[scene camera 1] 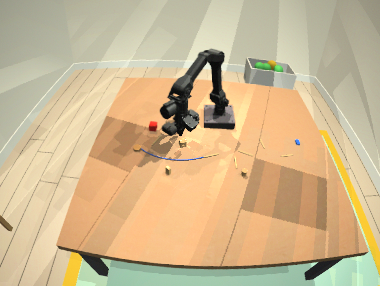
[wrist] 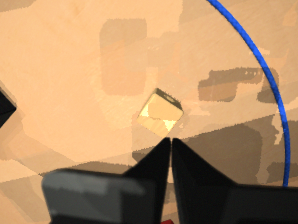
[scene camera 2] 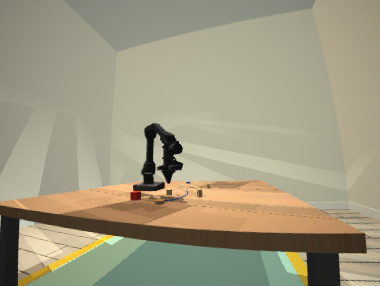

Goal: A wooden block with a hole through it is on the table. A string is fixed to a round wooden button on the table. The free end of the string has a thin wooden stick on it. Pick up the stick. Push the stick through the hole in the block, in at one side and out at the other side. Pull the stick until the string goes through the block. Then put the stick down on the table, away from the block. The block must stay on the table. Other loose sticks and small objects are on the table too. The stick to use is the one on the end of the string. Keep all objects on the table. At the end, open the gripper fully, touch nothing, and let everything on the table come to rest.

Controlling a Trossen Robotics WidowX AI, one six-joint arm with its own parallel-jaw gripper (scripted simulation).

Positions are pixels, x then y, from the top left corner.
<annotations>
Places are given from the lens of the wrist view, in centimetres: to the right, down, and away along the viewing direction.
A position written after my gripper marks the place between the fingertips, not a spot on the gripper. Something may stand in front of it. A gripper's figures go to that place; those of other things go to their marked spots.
my gripper [wrist: 170,143]: 2, 2, 11
wooden block [wrist: 160,113]: 1, 0, 13
</annotations>
